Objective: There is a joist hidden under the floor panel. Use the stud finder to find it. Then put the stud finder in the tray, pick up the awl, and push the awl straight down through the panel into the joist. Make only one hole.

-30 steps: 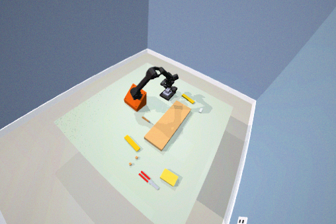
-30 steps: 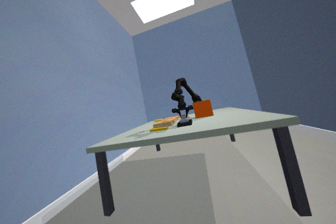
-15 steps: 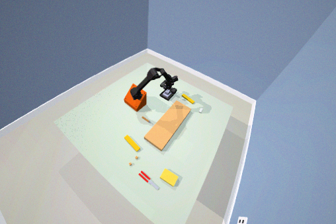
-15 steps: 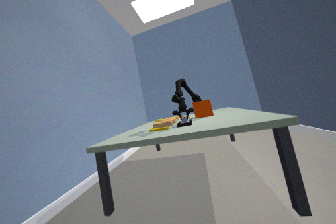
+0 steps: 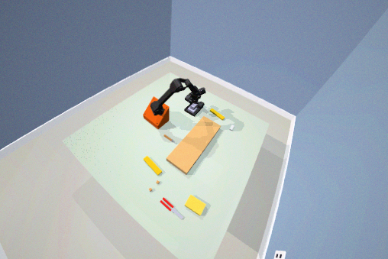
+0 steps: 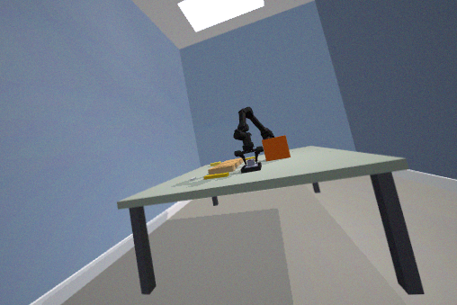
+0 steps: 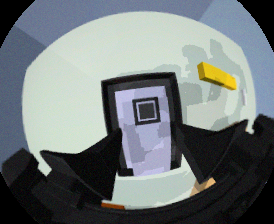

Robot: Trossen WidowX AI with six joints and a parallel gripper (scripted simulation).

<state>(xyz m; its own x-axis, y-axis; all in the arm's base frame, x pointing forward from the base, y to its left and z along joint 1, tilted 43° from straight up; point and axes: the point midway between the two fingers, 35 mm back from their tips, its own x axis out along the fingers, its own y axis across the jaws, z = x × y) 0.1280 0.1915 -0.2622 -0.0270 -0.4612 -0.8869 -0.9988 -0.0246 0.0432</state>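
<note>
The stud finder is 20 mm above my gripper tip and 10 mm to the left of it. The rest, counted from my gripper tip: black tray (20 mm below, 10 mm to the right); then small white piece (400 mm ahead, 40 mm to the left, 30 mm below); then awl (420 mm to the right, 80 mm ahead, 20 mm below).
</note>
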